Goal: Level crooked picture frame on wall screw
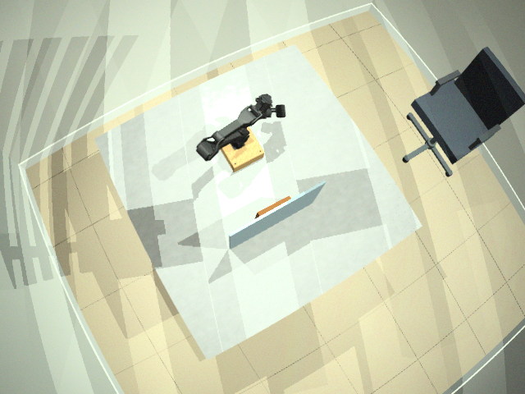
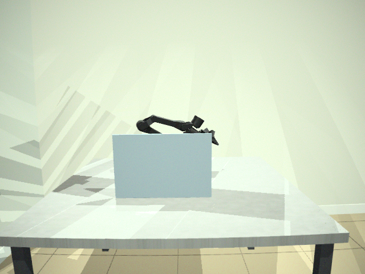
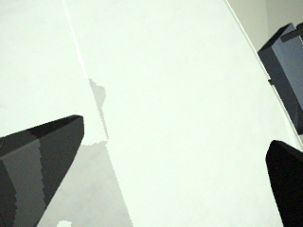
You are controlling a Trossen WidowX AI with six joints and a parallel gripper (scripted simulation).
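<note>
My gripper tip is 46 cm short of the picture frame, 28 cm to the left of it and 2 cm below it. The rest, counted from my gripper tip: wall panel 47 cm ahead, 28 cm to the right.
</note>
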